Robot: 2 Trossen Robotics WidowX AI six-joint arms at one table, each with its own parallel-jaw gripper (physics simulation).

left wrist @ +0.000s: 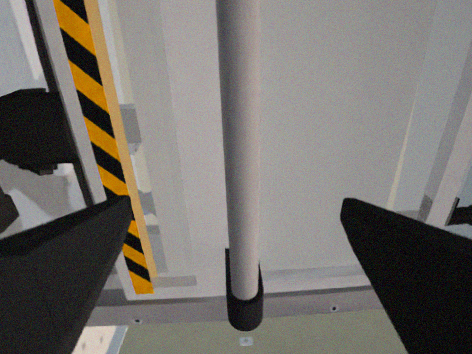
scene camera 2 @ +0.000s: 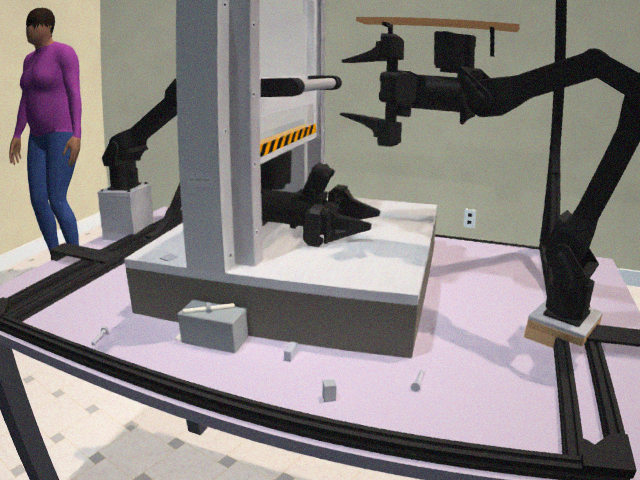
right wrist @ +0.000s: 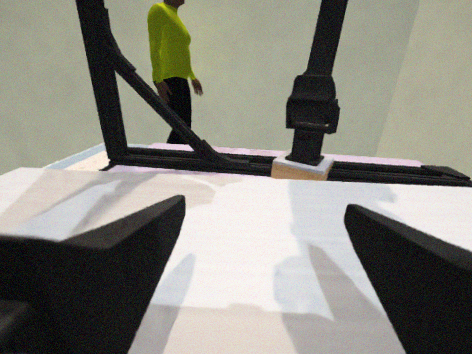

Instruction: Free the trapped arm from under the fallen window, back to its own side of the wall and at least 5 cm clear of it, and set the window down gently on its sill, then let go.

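Seen in the pictures: left gripper, fingertip midpoint: (left wrist: 238, 207) (scene camera 2: 341, 87); right gripper, fingertip midpoint: (scene camera 2: 375, 219) (right wrist: 264, 207); left arm's base, link origin: (scene camera 2: 567, 313) (right wrist: 304, 158); right arm's base, link origin: (scene camera 2: 124, 187).
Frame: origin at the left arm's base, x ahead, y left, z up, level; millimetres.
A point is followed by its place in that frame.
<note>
The window (scene camera 2: 286, 46) @[x 474, y 163, z 384 mm] (left wrist: 325, 125) @[x 482, y 149, z 380 mm] is held up in its grey frame. Its yellow-black striped bottom edge (scene camera 2: 288, 139) @[x 474, y 159, z 221 mm] (left wrist: 102, 130) @[x 480, y 153, z 222 mm] hangs above the right arm; whether they touch is hidden. My right gripper (scene camera 2: 374, 219) @[x 349, y 72, z 87 mm] (right wrist: 264, 207) @[x 349, y 72, z 87 mm] is open and empty, low over the pale base top (scene camera 2: 330, 273) @[x 282, y 246, z 60 mm] (right wrist: 240, 245) @[x 352, y 61, z 60 mm]; its arm reaches through the opening under the window. My left gripper (scene camera 2: 342, 87) @[x 409, y 98, z 312 mm] (left wrist: 238, 207) @[x 409, y 98, z 312 mm] is open at handle height, one finger above and one below the handle bar (scene camera 2: 320, 83) @[x 435, y 121, z 318 mm] (left wrist: 243, 150) @[x 432, y 125, z 317 mm], which lies between the spread fingers without contact.
The grey frame post (scene camera 2: 204, 155) stands left of the opening. A grey box (scene camera 2: 214, 328), small grey blocks (scene camera 2: 329, 390) @[x 161, y 366, z -21 mm] (scene camera 2: 290, 351) @[x 265, y 338, z -24 mm] and bolts (scene camera 2: 417, 380) @[x 104, y 264, z -30 mm] (scene camera 2: 100, 335) @[x 494, y 533, z -32 mm] lie before the base. A brown shelf (scene camera 2: 439, 23) is above the left gripper in the scene view.
</note>
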